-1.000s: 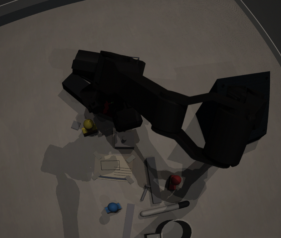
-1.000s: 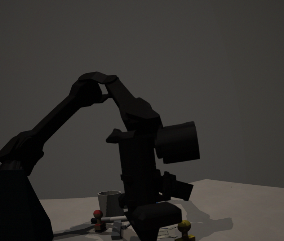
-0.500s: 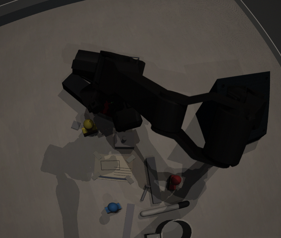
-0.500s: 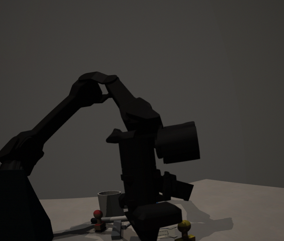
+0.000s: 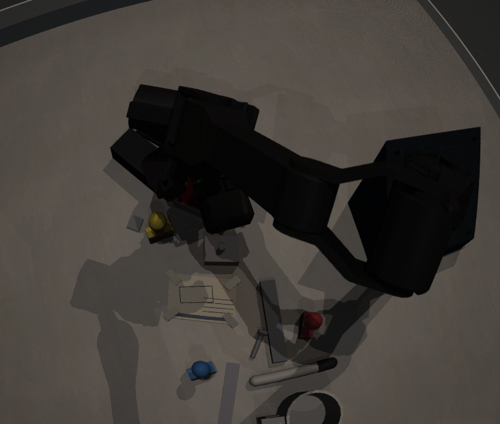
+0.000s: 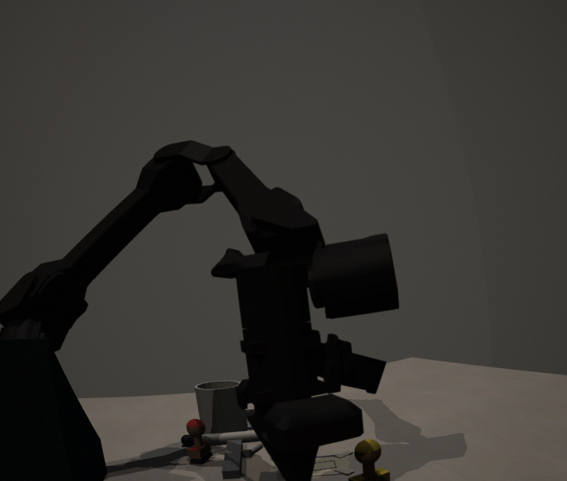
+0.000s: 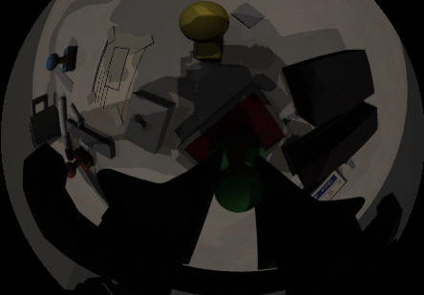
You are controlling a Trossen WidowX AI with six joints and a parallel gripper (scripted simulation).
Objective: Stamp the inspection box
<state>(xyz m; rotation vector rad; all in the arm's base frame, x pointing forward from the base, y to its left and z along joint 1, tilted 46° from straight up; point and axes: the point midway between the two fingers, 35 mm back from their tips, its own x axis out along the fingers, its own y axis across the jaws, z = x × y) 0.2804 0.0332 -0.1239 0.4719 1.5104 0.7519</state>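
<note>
Right now my gripper tip is 40 mm above the red ink pad. Round my gripper tip: green-knobbed stamp right at my gripper tip; then blue pad tin 150 mm to the right, 40 mm behind, 30 mm below; then yellow stamp 80 mm ahead, 50 mm to the left, 20 mm below.
</note>
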